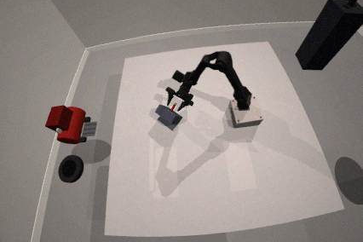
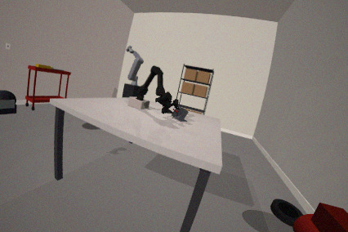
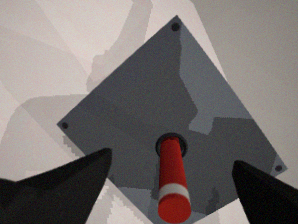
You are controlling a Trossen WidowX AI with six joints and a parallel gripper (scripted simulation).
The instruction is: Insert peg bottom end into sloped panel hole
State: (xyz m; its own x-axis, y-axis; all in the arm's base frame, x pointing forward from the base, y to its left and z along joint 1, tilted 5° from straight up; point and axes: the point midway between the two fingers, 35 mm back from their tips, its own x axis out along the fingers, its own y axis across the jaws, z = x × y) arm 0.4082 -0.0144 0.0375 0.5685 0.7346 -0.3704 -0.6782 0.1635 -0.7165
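Right now my gripper tip is 10 mm to the left of the red round peg, 10 mm below it and 10 mm past it. Round my gripper tip: sloped panel: 30 mm to the left, 20 mm below, 20 mm ahead.
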